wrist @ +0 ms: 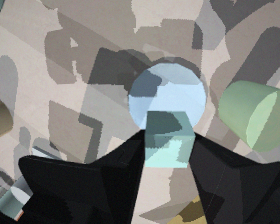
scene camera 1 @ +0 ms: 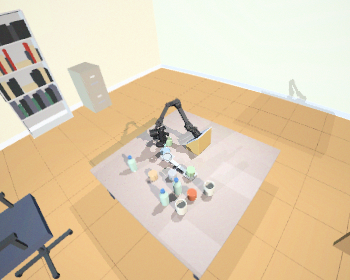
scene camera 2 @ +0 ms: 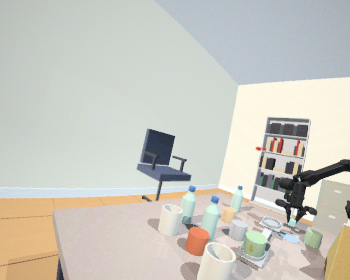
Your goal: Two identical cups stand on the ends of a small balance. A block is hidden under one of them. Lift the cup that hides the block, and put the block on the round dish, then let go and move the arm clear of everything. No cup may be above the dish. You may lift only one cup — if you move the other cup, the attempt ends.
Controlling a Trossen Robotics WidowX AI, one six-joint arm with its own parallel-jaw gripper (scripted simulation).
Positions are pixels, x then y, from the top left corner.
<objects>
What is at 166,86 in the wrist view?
A light blue round dish.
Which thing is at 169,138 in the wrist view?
A block.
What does my gripper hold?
A block.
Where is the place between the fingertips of my gripper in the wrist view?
165,135
</objects>
